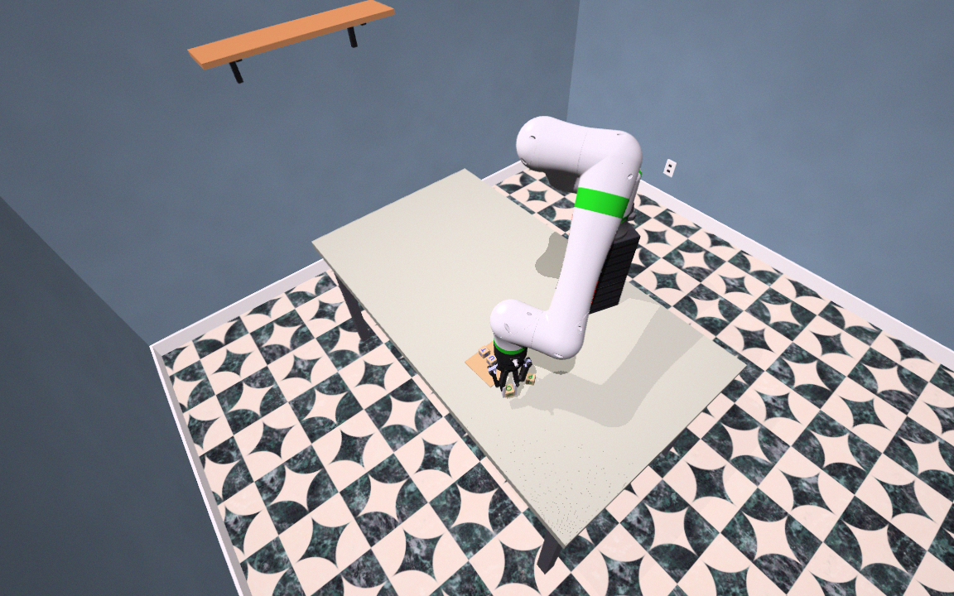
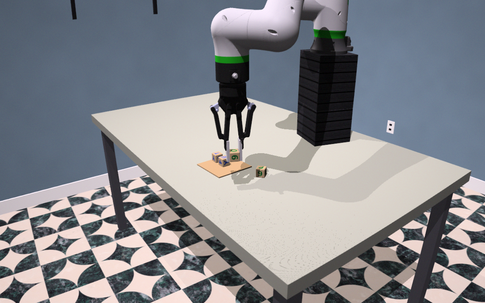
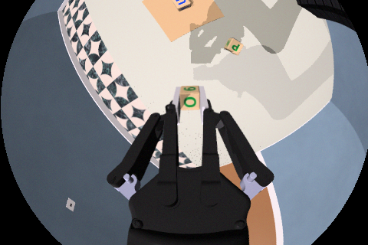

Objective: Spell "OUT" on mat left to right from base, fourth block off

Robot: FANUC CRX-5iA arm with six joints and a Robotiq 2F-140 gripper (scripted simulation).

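Right now the tan mat is 16 cm to the right of my hand, 13 cm below it and 10 cm behind it. Round my hand: wooden block 2 cm below.
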